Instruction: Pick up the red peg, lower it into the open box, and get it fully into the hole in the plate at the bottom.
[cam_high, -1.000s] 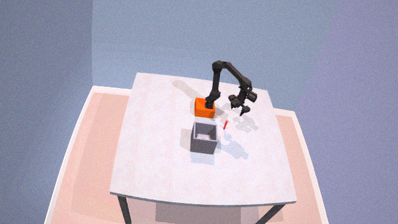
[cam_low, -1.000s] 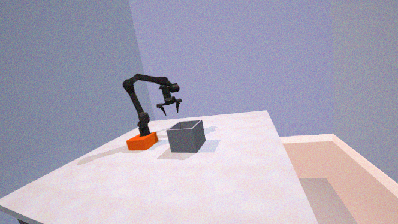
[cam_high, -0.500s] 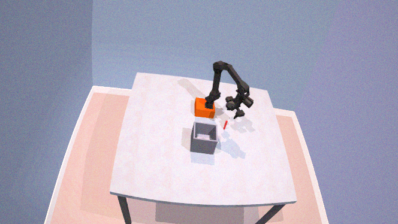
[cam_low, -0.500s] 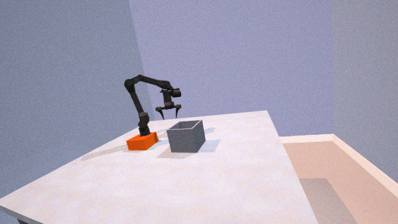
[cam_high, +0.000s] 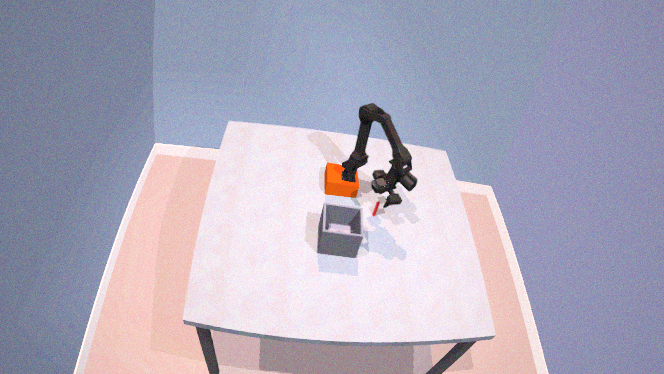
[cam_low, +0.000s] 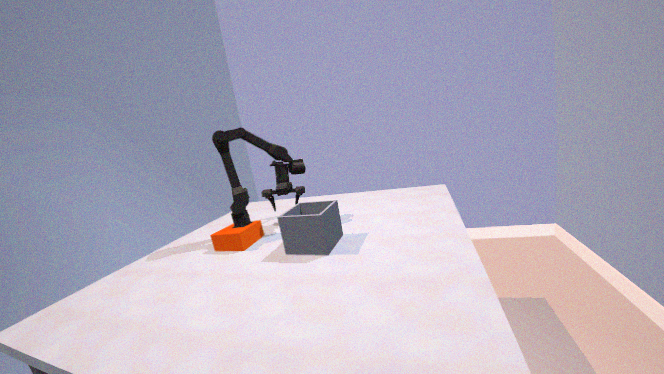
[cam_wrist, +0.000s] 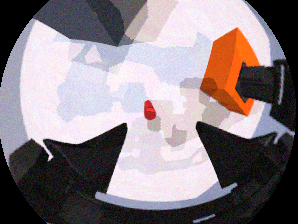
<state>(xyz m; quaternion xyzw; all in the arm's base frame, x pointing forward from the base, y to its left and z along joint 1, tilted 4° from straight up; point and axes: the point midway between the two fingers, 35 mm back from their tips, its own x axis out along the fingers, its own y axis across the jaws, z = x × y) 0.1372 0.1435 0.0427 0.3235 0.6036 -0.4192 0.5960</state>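
The red peg lies 20 mm ahead of my gripper tip, 10 mm to the right of it and 40 mm below it.
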